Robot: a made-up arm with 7 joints. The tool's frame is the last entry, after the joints.
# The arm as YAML. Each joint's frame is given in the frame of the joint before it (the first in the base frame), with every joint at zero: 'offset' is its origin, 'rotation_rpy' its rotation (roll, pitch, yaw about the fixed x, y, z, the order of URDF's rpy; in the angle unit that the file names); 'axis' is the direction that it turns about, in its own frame. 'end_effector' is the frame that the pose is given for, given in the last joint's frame.
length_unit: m
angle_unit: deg
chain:
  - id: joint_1
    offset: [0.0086, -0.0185, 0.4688]
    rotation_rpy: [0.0, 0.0, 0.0]
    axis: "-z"
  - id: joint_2
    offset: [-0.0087, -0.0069, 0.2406]
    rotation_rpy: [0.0, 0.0, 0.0]
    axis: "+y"
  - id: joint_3
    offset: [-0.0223, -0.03, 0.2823]
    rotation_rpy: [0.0, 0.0, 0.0]
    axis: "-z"
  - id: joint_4
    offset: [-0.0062, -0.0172, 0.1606]
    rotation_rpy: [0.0, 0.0, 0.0]
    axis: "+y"
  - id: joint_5
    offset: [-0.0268, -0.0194, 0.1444]
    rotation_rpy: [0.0, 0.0, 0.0]
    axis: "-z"
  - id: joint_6
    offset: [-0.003, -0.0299, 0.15]
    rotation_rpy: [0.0, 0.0, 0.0]
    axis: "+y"
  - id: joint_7
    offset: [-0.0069, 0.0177, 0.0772]
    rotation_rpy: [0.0, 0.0, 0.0]
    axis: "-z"
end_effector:
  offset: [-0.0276, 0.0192, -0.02]
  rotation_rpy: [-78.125, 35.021, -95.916]
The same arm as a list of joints. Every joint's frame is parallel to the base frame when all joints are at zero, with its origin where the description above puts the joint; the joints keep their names.
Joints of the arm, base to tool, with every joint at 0 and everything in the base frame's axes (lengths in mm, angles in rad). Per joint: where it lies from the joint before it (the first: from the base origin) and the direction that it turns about. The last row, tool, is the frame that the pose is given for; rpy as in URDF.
joint_1: origin 8.6 -18.5 468.8 axis -z
joint_2: origin -8.7 -6.9 240.6 axis +y
joint_3: origin -22.3 -30 282.3 axis -z
joint_4: origin -6.2 -17.2 160.6 axis +y
joint_5: origin -26.8 -19.4 144.4 axis -z
joint_6: origin -3 -29.9 150 axis +y
joint_7: origin -6.9 17.7 77.2 axis -z
tool: origin -27.6 19.2 -20 rpy -1.3635 0.6112 -1.6741

